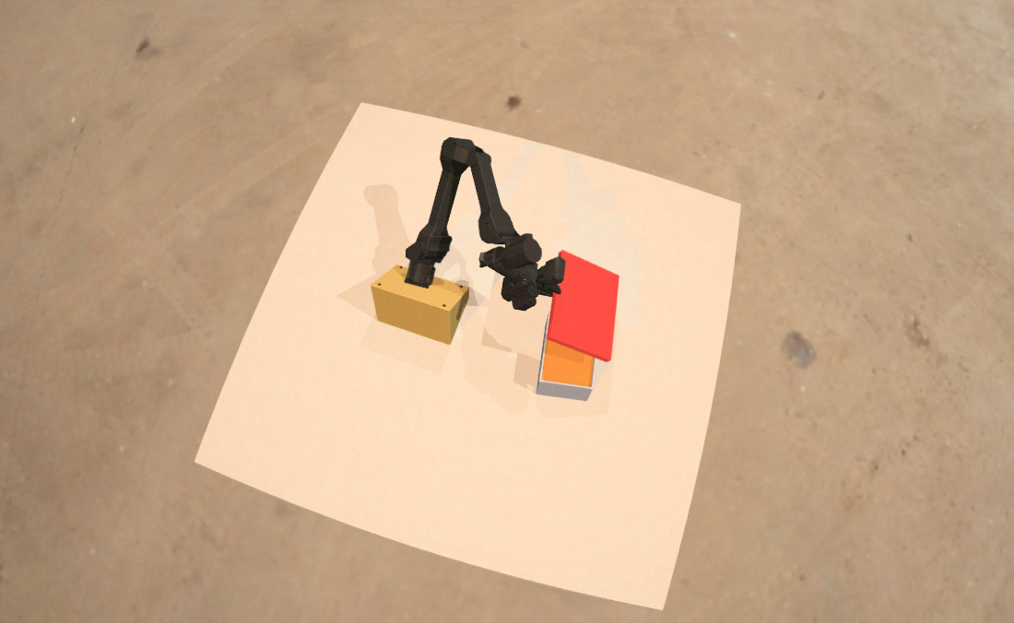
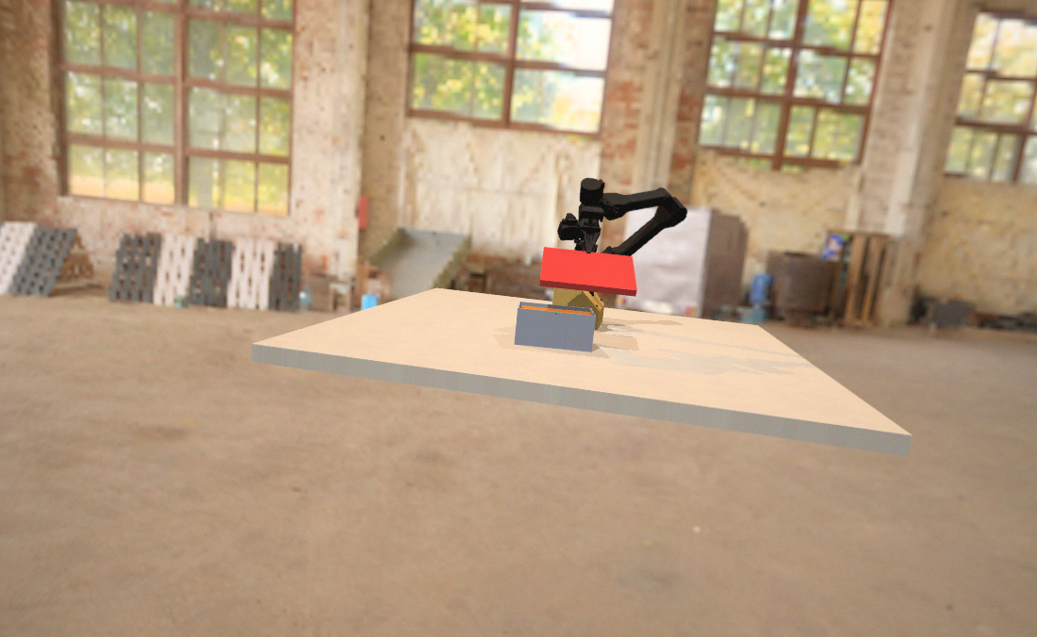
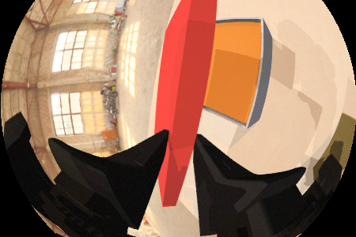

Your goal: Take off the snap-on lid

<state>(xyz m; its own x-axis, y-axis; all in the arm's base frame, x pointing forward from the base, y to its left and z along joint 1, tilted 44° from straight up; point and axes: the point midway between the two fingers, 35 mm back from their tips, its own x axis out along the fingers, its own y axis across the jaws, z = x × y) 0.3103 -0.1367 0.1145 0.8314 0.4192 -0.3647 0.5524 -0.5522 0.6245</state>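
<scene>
Now: the red lid 70 mm ahead of my gripper tip and 30 mm below it. Round my gripper tip: grey storage box: 190 mm below, 70 mm to the right, 60 mm ahead.
</scene>
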